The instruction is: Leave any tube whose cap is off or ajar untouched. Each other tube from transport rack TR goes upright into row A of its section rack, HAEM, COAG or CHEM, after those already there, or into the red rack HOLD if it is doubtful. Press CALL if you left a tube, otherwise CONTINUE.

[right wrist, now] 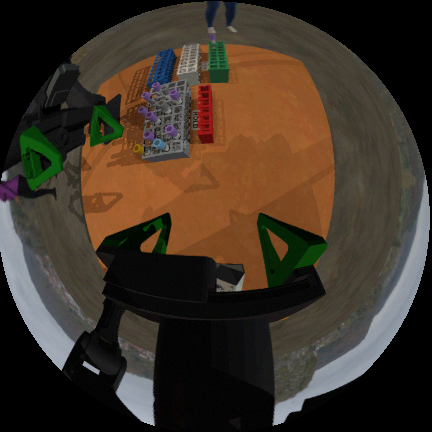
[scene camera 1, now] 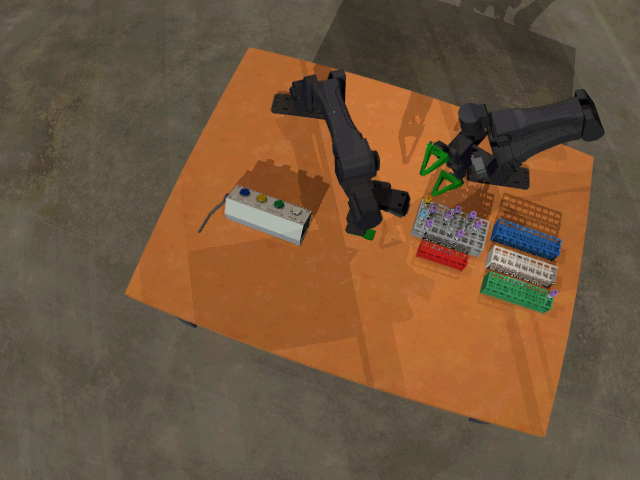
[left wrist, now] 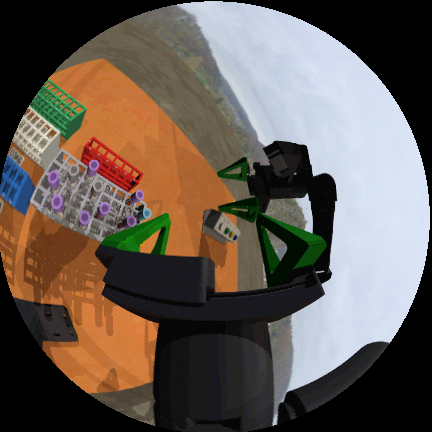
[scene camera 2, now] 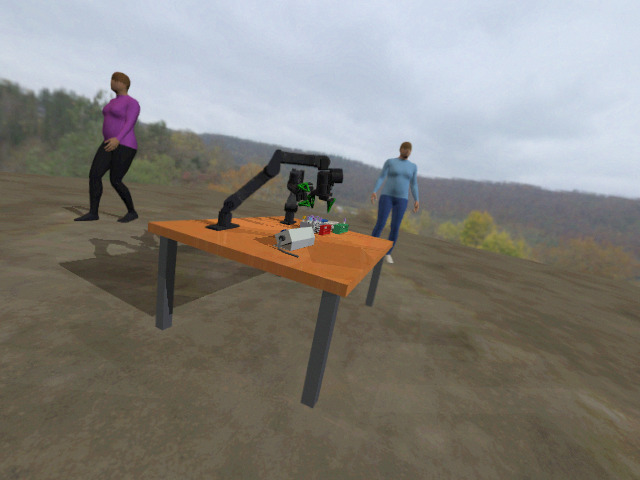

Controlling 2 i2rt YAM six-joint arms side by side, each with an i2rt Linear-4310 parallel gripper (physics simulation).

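Places are measured from the left arm's base along level axes (x ahead, y left, z up), in metres.
Pixels of known places: left gripper, between the fingertips: (right wrist: 96,141) (scene camera 1: 427,185) (left wrist: 212,217); right gripper, between the fingertips: (right wrist: 213,217) (left wrist: 217,189) (scene camera 2: 320,210); left arm's base, origin of its link: (right wrist: 112,116) (scene camera 1: 497,175) (scene camera 2: 288,222); right arm's base, origin of its link: (scene camera 1: 304,107) (scene camera 2: 223,227).
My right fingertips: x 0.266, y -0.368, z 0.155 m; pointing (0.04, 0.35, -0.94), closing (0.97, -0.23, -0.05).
Note:
Ahead of a thing's pixels: the offset from my right fingertips to its middle. "spot": to the spot under its first point.
Grey rack TR (scene camera 1: 482,246) (right wrist: 181,153) holds several purple-capped tubes, a light-blue one @(dx -0.069, dy +0.128, dz -0.104 m) (scene camera 1: 423,213) (right wrist: 159,144) and a gold one @(dx -0.111, dy +0.137, dz -0.104 m) (scene camera 1: 428,199) (right wrist: 139,149). Two tops in the left wrist view (left wrist: 74,172) (left wrist: 97,187) look grey; their caps are unclear. Red HOLD (scene camera 1: 442,256) (right wrist: 205,125) shows no tubes. Blue HAEM @(dx -0.055, dy +0.442, dz -0.127 m) (scene camera 1: 525,241), white COAG @(spot: dx +0.030, dy +0.429, dz -0.127 m) (scene camera 1: 522,268) and green CHEM @(dx +0.102, dy +0.414, dz -0.127 m) (scene camera 1: 516,293) stand at right; a purple-capped tube @(dx +0.110, dy +0.500, dz -0.104 m) (scene camera 1: 553,293) is at CHEM's right end. My left gripper (scene camera 1: 428,184) (left wrist: 212,217) is open, empty, above TR's far side. My right gripper (right wrist: 213,217) (left wrist: 217,189) is open, empty, left of TR.
A white button box @(dx -0.040, dy -0.282, dz -0.114 m) (scene camera 1: 263,219) (scene camera 2: 300,240) with blue, yellow, green and white buttons stands at the left of the table; its labels are unreadable. A cable @(spot: dx -0.031, dy -0.444, dz -0.152 m) (scene camera 1: 211,214) runs from its left end. Two people (scene camera 2: 121,121) (scene camera 2: 399,178) stand beyond the table.

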